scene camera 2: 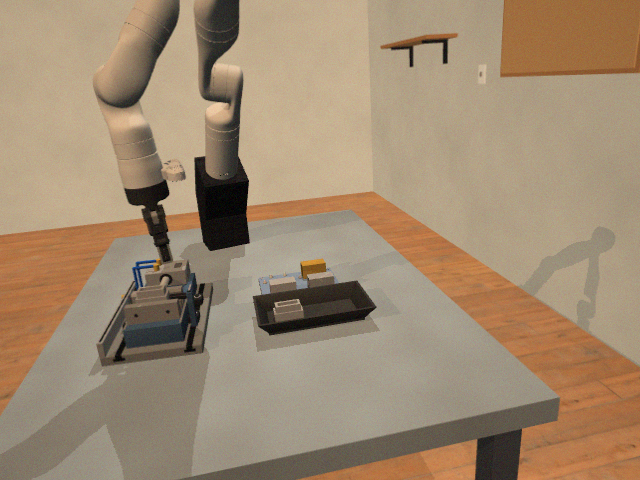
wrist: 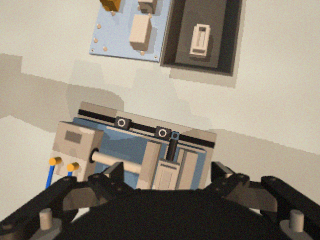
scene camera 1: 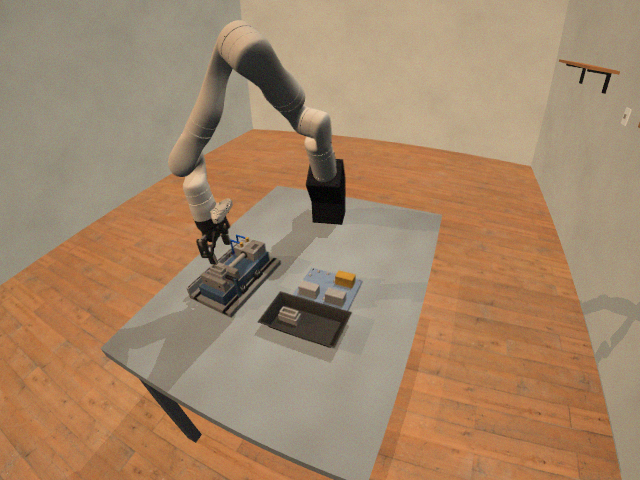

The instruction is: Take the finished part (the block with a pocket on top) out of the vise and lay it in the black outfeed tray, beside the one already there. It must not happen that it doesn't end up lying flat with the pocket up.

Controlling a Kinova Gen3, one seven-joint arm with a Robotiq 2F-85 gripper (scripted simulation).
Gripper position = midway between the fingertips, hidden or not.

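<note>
Visible: my gripper, at [scene camera 2: 165, 253], [scene camera 1: 221, 253] and [wrist: 167, 171].
</note>
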